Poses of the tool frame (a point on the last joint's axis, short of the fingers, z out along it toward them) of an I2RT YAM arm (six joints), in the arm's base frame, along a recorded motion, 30 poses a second.
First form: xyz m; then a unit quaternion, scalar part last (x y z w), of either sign.
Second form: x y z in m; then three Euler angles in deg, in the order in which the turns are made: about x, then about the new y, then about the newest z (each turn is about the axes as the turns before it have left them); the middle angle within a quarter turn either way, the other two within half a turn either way. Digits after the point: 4 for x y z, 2 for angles.
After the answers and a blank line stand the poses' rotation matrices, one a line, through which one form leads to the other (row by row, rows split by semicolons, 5 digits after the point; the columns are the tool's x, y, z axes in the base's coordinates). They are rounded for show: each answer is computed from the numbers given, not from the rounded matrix.
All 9 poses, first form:
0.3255 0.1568 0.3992 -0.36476 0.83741 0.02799 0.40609
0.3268 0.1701 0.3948 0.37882 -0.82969 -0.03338 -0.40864
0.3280 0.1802 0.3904 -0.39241 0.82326 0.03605 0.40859
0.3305 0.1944 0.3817 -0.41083 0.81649 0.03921 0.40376
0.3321 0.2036 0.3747 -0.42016 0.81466 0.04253 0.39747
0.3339 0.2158 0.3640 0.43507 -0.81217 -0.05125 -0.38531
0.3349 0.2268 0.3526 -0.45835 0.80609 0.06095 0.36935
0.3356 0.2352 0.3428 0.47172 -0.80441 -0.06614 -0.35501
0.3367 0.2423 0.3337 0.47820 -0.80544 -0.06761 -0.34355
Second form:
0.3255 0.1568 0.3992 -152.83 41.28 122.53
0.3268 0.1701 0.3948 -151.20 40.75 120.02
0.3280 0.1802 0.3904 -150.20 40.13 117.93
0.3305 0.1944 0.3817 -149.46 38.84 115.59
0.3321 0.2036 0.3747 -149.34 37.72 114.74
0.3339 0.2158 0.3640 -149.05 35.54 113.50
0.3349 0.2268 0.3526 -148.74 32.66 111.38
0.3356 0.2352 0.3428 -149.16 30.58 110.60
0.3367 0.2423 0.3337 -149.90 29.26 110.58

-0.40408 -0.63364 0.65971; -0.58818 0.73233 0.34313; -0.70055 -0.24937 -0.66861
-0.37901 -0.65589 0.65280; -0.60133 0.71076 0.36500; -0.70339 -0.25421 -0.66380
-0.35813 -0.67558 0.64447; -0.61666 0.68943 0.38003; -0.70105 -0.26132 -0.66351
-0.33639 -0.70254 0.62712; -0.63922 0.65936 0.39578; -0.69155 -0.26773 -0.67088
-0.33096 -0.71839 0.61187; -0.65077 0.64331 0.40330; -0.68335 -0.26471 -0.68042
-0.32450 -0.74620 0.58128; -0.66721 0.61617 0.41852; -0.67047 -0.25203 -0.69782
-0.30699 -0.78397 0.53959; -0.69392 0.57240 0.43685; -0.65133 -0.24032 -0.71973
-0.30290 -0.80587 0.50875; -0.71195 0.54621 0.44134; -0.63355 -0.22852 -0.73919
-0.30660 -0.81677 0.48875; -0.72386 0.53351 0.43748; -0.61808 -0.21966 -0.75481

